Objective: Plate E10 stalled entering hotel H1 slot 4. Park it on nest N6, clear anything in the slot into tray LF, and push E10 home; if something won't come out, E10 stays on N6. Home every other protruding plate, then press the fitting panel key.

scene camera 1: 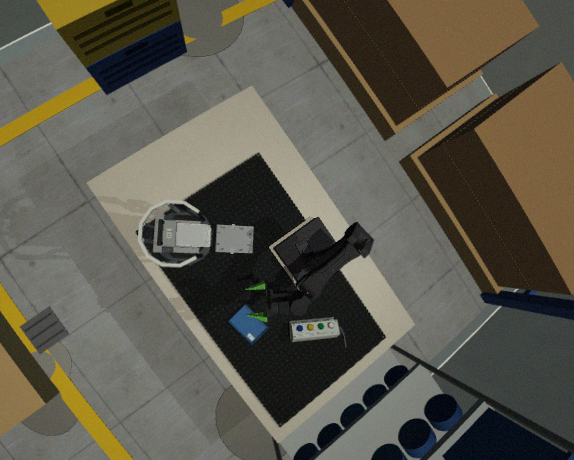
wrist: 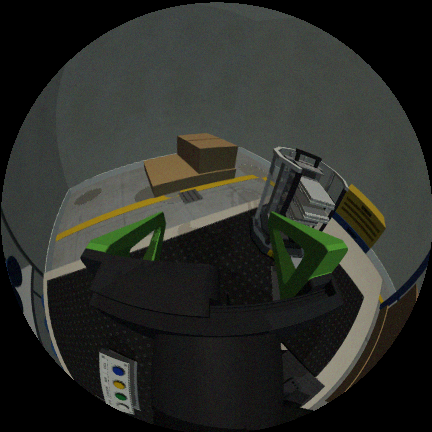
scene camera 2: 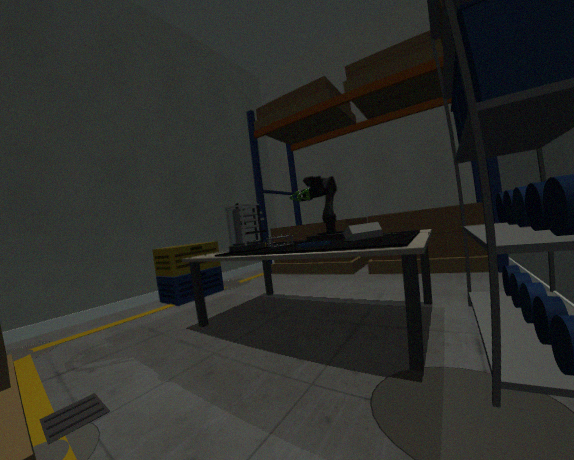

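Seen in the pictures: gripper, fingertip midpoint: (scene camera 1: 245,302) (wrist: 216,217) (scene camera 2: 293,197); arm's base, origin of the base link: (scene camera 1: 310,259) (scene camera 2: 331,233).
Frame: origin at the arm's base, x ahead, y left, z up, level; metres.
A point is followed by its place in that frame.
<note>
My gripper (scene camera 1: 247,302) {z 0.251, x 0.347, y -0.022 m} (scene camera 2: 292,197) {z 0.251, x 0.347, y -0.022 m} (wrist: 216,217) {z 0.251, x 0.347, y -0.022 m} is open and empty, raised above the mat near the blue tray, fingers toward the table's left edge. The plate hotel (scene camera 1: 157,235) {z 0.233, x 0.511, y -0.384 m} (scene camera 2: 243,223) {z 0.136, x 0.540, y -0.279 m} (wrist: 274,180) {z 0.186, x 0.485, y -0.249 m} stands upright ahead and to the right in the wrist view. Pale plates stick out of its open side, the top one (scene camera 1: 193,235) {z 0.204, x 0.402, y -0.329 m} (wrist: 316,192) {z 0.204, x 0.394, y -0.316 m} above others. Slot numbers and plate labels are unreadable. The light grey nest block (scene camera 1: 234,239) {z 0.022, x 0.270, y -0.250 m} lies beside the hotel, with no plate seen on it. The blue tray (scene camera 1: 244,322) {z -0.035, x 0.407, y 0.107 m} lies on the mat. The key panel (scene camera 1: 314,336) {z 0.044, x 0.162, y 0.306 m} (scene camera 2: 364,231) {z 0.003, x 0.180, y 0.324 m} (wrist: 109,382) shows blue, yellow, green and white keys.
The black mat (scene camera 1: 280,385) {z -0.037, x 0.404, y 0.453 m} (wrist: 220,245) {z -0.037, x 0.498, y -0.133 m} lies on the pale table (scene camera 1: 220,130) {z -0.051, x 0.084, y -0.749 m} (wrist: 367,300) {z -0.051, x -0.084, y -0.606 m}. The arm's square base plate (scene camera 1: 322,227) {z 0.002, x -0.124, y -0.106 m} sits at the mat's right side in scene camera 1. Yellow and blue crates (scene camera 1: 135,55) (scene camera 2: 187,272) (wrist: 361,215) and cardboard boxes (wrist: 210,155) stand off the table.
</note>
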